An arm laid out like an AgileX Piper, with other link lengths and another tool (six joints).
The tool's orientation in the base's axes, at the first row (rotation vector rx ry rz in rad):
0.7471 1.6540 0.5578
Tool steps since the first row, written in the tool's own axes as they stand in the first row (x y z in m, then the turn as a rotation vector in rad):
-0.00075 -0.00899 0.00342 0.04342 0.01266 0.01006
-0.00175 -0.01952 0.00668 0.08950 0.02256 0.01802
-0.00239 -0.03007 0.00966 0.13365 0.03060 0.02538
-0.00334 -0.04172 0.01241 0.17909 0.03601 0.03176
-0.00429 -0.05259 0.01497 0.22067 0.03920 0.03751
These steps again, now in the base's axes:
0.00186 -0.00679 -0.00660 0.00695 0.04003 -0.02227
0.00332 -0.01481 -0.01409 0.01106 0.08020 -0.04784
0.00446 -0.02256 -0.02178 0.01448 0.11771 -0.07332
0.00522 -0.03129 -0.02999 0.01633 0.15441 -0.10134
0.00593 -0.03947 -0.03761 0.01763 0.18680 -0.12820

